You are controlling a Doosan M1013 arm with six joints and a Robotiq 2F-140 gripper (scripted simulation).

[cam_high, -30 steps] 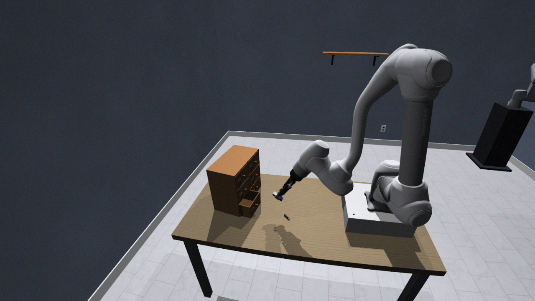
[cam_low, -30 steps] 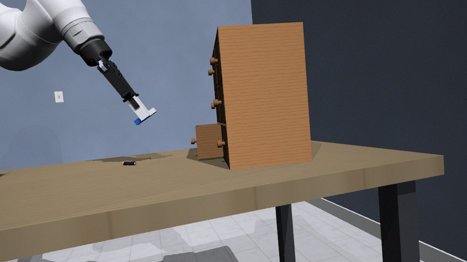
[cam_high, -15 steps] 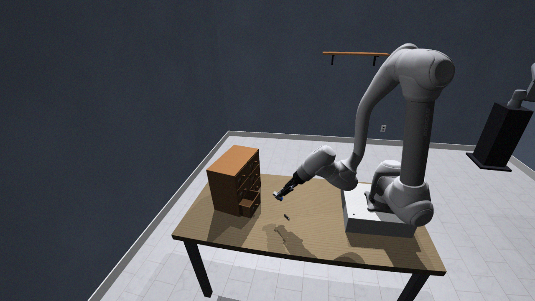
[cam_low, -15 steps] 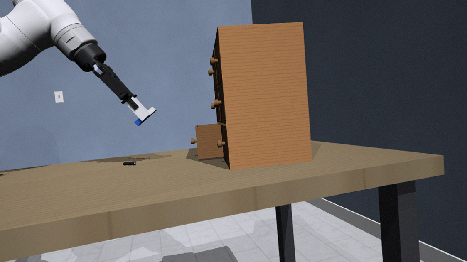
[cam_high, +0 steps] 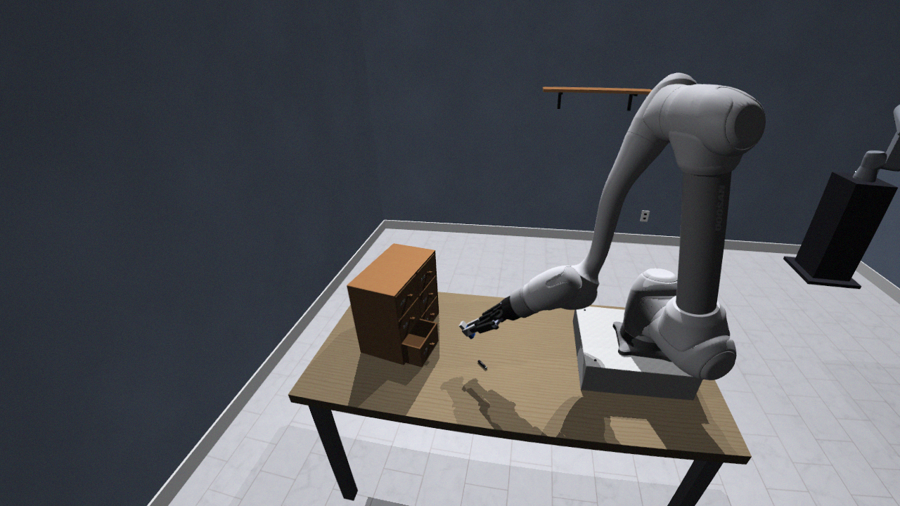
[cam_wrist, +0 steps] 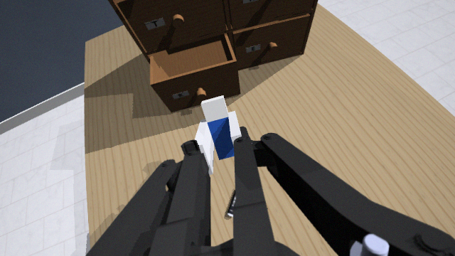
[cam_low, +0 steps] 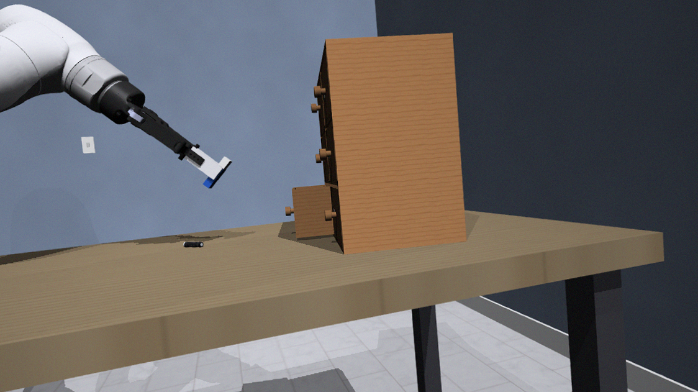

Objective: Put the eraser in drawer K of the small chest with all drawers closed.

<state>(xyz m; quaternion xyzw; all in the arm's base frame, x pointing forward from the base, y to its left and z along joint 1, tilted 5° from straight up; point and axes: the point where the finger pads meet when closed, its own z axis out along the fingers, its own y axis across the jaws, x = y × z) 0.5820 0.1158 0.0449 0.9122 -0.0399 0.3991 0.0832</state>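
My gripper is now 20 mm short of the eraser and 10 mm above it. Also, from my hand: drawer 240 mm ahead, 130 mm below; small black cylinder 40 mm behind, 20 mm to the left, 150 mm below.
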